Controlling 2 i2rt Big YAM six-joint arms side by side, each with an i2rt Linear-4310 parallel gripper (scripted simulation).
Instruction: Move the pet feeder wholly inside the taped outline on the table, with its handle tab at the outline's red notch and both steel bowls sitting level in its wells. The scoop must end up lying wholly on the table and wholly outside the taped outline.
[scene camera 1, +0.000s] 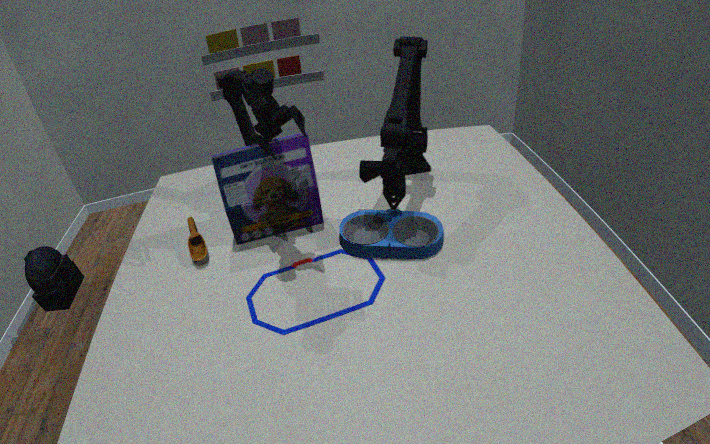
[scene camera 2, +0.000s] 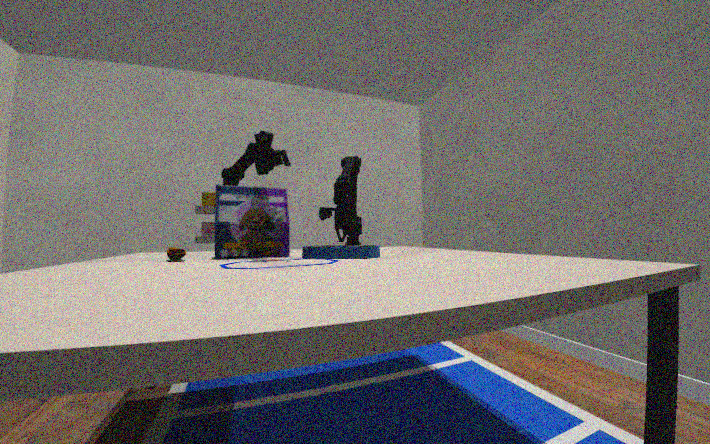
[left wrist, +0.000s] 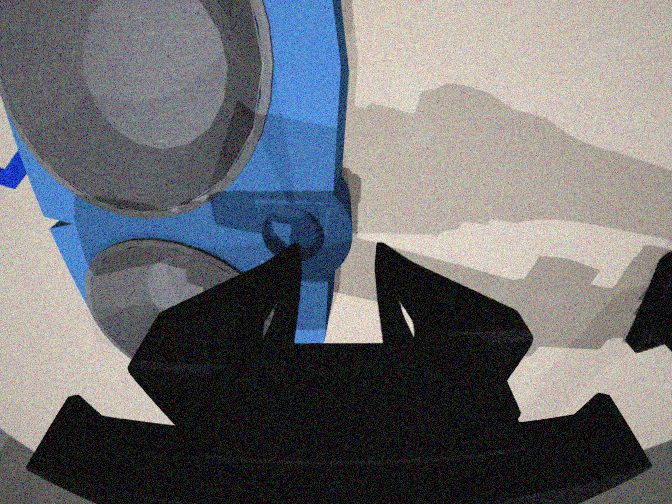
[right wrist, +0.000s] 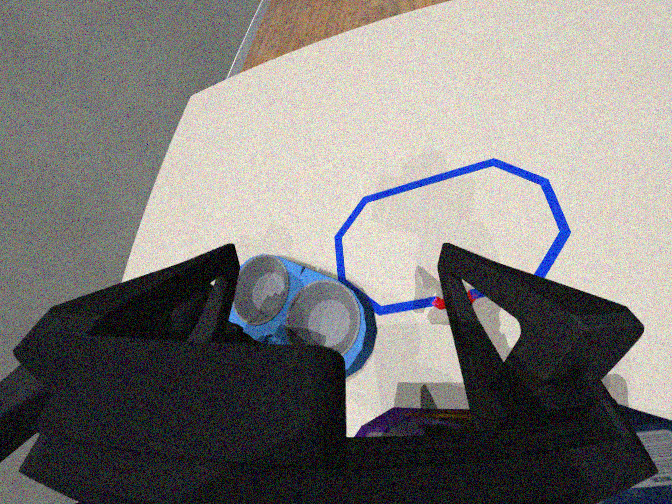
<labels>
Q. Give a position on a blue pet feeder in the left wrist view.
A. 297, 163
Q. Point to my right gripper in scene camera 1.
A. At 289, 147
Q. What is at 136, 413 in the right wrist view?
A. My right gripper.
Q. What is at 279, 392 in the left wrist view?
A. My left gripper.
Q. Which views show the blue pet feeder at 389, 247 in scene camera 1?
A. Scene camera 1, scene camera 2, the left wrist view and the right wrist view: all of them.
</labels>
